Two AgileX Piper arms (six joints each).
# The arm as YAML. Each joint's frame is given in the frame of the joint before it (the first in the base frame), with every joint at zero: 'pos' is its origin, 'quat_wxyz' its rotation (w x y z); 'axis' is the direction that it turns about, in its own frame. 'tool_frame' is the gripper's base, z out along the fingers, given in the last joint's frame.
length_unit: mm
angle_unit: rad
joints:
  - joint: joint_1
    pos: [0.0, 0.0, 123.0]
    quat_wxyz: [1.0, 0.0, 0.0, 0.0]
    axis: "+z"
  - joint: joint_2
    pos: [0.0, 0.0, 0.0]
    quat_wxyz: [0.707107, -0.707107, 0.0, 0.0]
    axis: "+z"
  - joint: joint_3
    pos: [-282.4, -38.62, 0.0]
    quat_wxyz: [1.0, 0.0, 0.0, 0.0]
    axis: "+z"
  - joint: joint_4
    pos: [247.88, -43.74, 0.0]
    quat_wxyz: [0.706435, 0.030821, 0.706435, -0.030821]
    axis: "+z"
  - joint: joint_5
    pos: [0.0, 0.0, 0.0]
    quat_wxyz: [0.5, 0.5, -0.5, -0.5]
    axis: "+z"
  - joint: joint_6
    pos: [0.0, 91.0, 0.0]
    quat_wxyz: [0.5, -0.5, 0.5, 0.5]
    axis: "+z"
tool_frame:
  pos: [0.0, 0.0, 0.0]
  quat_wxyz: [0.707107, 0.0, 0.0, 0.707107]
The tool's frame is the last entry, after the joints.
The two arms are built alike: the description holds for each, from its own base.
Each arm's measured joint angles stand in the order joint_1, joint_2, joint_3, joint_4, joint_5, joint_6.
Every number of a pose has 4 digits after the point.
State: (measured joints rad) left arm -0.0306 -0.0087 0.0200 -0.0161 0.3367 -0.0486; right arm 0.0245 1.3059 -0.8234 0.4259 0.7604 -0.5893
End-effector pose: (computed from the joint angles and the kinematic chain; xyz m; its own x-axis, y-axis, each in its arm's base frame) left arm 0.0535 -0.0021 0.1766 -0.2594 -0.0558 -0.9641 0.0192 0.9978 -0.0630; right arm 0.2414 0.0318 0.2513 -0.8219 -0.2775 -0.4975 -0.3850 0.9143 0.1260
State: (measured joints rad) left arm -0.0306 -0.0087 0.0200 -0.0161 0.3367 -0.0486; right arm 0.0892 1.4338 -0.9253 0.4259 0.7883 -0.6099
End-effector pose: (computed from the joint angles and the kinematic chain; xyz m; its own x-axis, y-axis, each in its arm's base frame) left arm 0.0535 -0.0021 0.1766 -0.2594 -0.0558 -0.9641 0.0192 0.9978 -0.0630; right arm 0.2686 0.0508 0.2457 -0.8139 -0.3568 -0.4585 -0.4624 0.8756 0.1395
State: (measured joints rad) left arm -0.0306 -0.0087 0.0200 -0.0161 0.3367 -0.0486; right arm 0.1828 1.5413 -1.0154 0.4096 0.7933 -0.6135
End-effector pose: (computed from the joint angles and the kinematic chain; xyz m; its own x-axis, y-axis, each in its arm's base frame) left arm 0.0535 -0.0021 0.1766 -0.2594 -0.0558 -0.9641 0.0192 0.9978 -0.0630; right arm 0.2895 0.0798 0.2388 -0.7798 -0.4489 -0.4364 -0.5496 0.8247 0.1337
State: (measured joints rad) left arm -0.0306 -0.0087 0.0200 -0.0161 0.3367 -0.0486; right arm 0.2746 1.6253 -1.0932 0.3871 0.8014 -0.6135
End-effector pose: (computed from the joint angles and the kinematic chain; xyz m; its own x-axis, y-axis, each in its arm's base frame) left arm 0.0535 -0.0021 0.1766 -0.2594 -0.0558 -0.9641 0.0192 0.9978 -0.0630; right arm 0.3021 0.1108 0.2329 -0.7322 -0.5371 -0.4189 -0.6314 0.7658 0.1218
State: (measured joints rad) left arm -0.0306 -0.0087 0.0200 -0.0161 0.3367 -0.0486; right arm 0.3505 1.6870 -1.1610 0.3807 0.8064 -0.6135
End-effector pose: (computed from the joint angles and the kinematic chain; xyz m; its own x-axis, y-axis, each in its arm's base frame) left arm 0.0535 -0.0021 0.1766 -0.2594 -0.0558 -0.9641 0.0192 0.9978 -0.0630; right arm 0.3096 0.1392 0.2304 -0.6854 -0.5958 -0.4185 -0.6912 0.7132 0.1167
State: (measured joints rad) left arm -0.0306 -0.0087 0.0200 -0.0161 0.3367 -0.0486; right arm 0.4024 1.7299 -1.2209 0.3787 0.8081 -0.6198
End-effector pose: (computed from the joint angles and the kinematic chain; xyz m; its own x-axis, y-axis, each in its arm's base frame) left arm 0.0535 -0.0021 0.1766 -0.2594 -0.0558 -0.9641 0.0192 0.9978 -0.0630; right arm 0.3153 0.1606 0.2316 -0.6418 -0.6338 -0.4317 -0.7339 0.6708 0.1063
